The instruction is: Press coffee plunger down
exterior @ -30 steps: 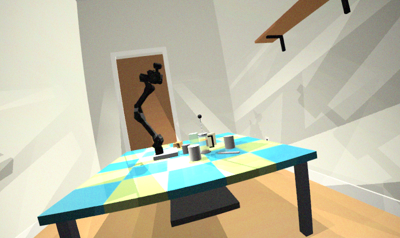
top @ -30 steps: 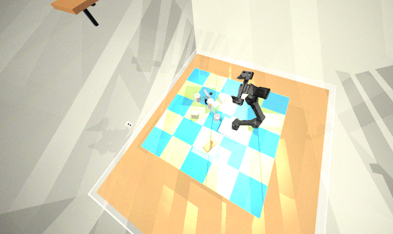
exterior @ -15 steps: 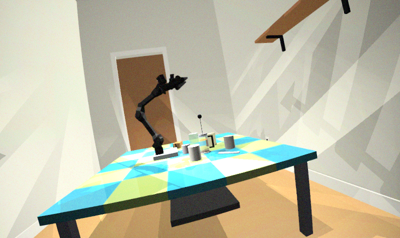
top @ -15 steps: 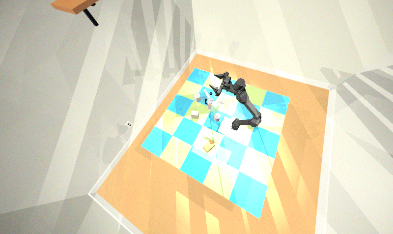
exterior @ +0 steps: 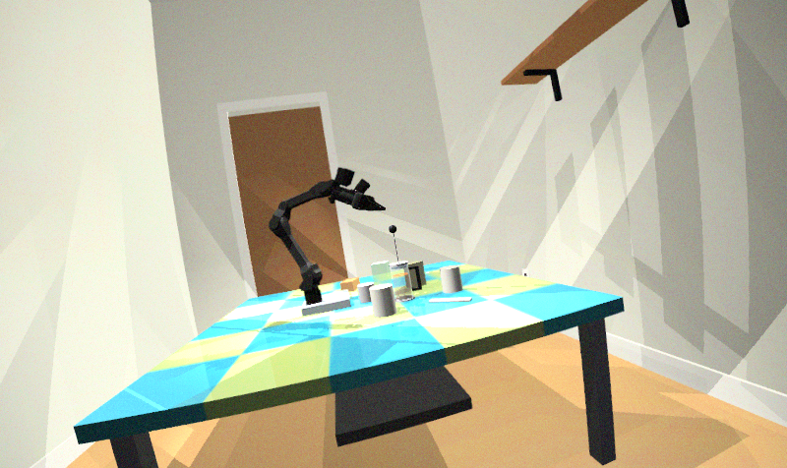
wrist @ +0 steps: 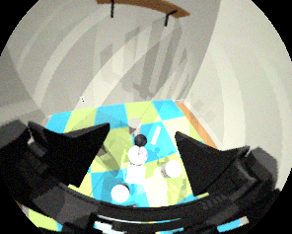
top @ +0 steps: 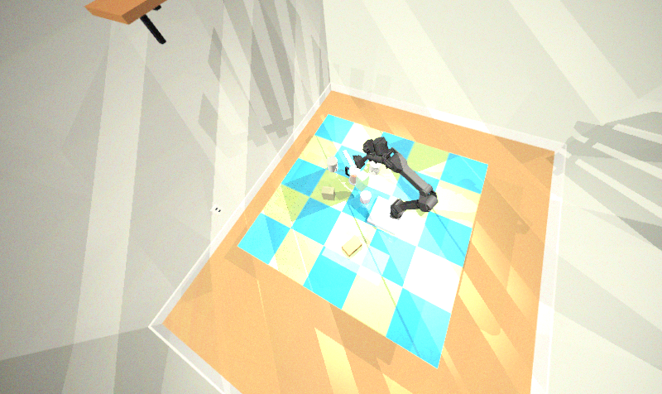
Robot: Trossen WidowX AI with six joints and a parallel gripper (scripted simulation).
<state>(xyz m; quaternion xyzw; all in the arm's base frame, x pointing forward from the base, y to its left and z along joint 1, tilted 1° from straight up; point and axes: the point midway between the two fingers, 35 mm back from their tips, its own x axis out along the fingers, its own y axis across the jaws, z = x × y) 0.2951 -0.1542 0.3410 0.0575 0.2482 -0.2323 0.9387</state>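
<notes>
Now: the coffee press 220 mm below my gripper tip, 40 mm ahead of it and 20 mm to the right of it. From my gripper tip the other things lie so: pale green block 280 mm below, 40 mm behind, 20 mm to the left; flat white strip 360 mm below, 190 mm to the right, 120 mm ahead.
</notes>
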